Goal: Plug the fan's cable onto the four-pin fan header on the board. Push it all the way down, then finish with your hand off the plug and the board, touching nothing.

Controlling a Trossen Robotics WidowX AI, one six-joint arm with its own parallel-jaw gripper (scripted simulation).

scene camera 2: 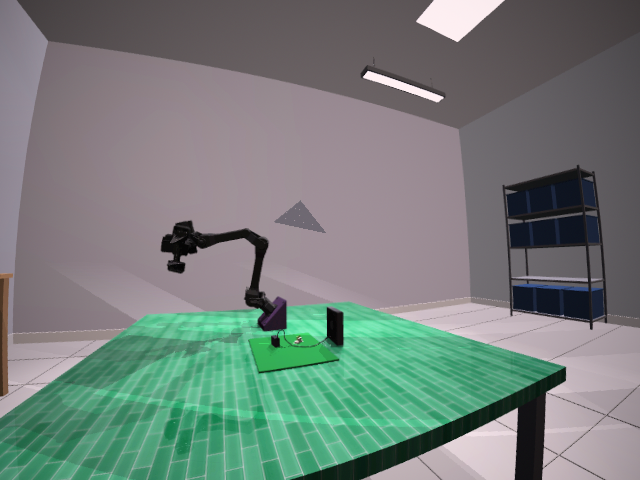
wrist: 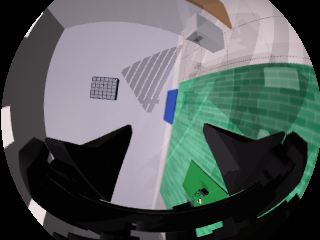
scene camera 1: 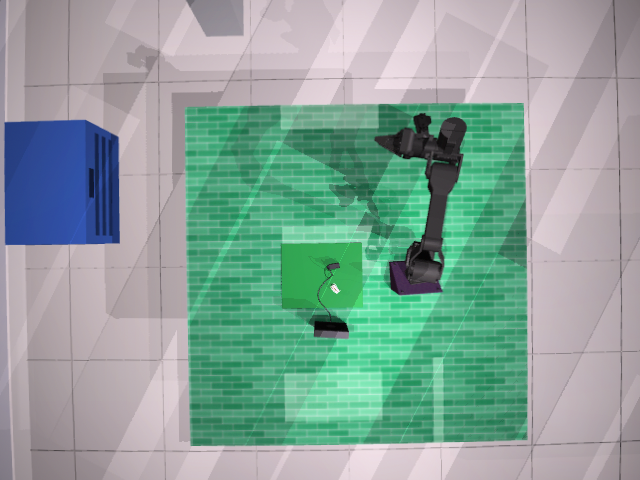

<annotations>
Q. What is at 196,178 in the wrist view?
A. A green board.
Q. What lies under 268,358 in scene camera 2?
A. A green board.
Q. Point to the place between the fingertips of my gripper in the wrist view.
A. At 168,128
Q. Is my gripper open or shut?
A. Open.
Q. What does my gripper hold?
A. Nothing.
</annotations>
